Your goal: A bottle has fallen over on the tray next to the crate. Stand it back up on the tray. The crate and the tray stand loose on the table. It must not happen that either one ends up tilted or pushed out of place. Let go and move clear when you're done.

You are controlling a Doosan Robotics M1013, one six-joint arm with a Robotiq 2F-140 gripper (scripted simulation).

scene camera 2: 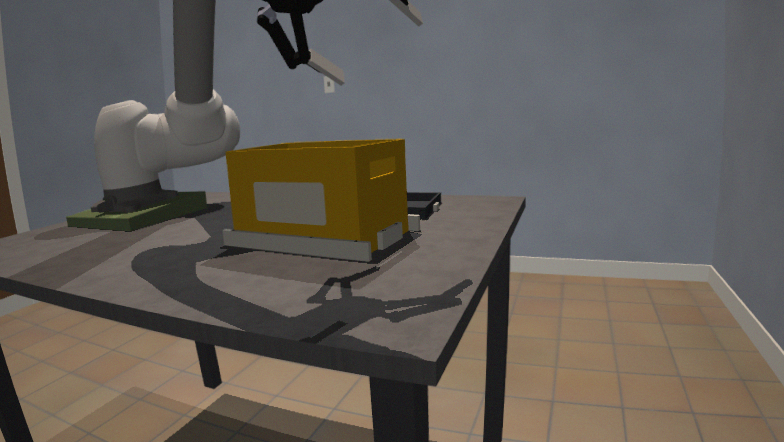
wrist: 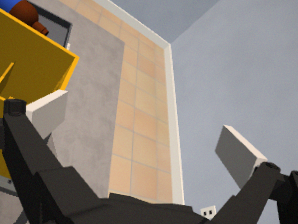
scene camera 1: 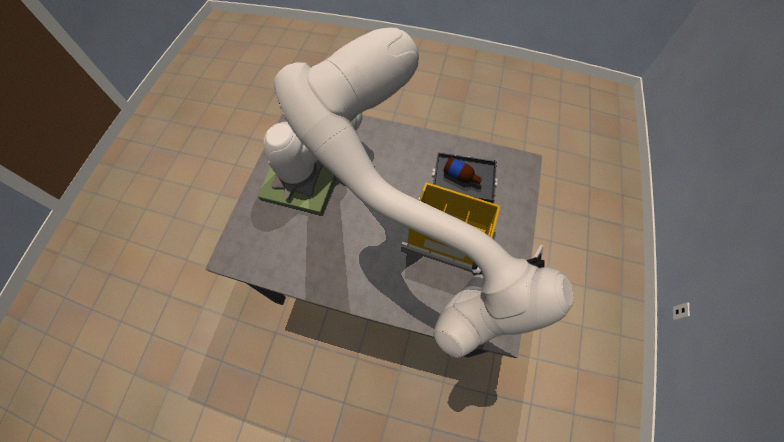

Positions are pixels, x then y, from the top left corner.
Scene:
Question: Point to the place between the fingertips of my gripper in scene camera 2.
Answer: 379, 49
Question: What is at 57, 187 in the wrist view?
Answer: My gripper.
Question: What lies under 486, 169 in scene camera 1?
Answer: A tray.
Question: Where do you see a crate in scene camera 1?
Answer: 482, 215

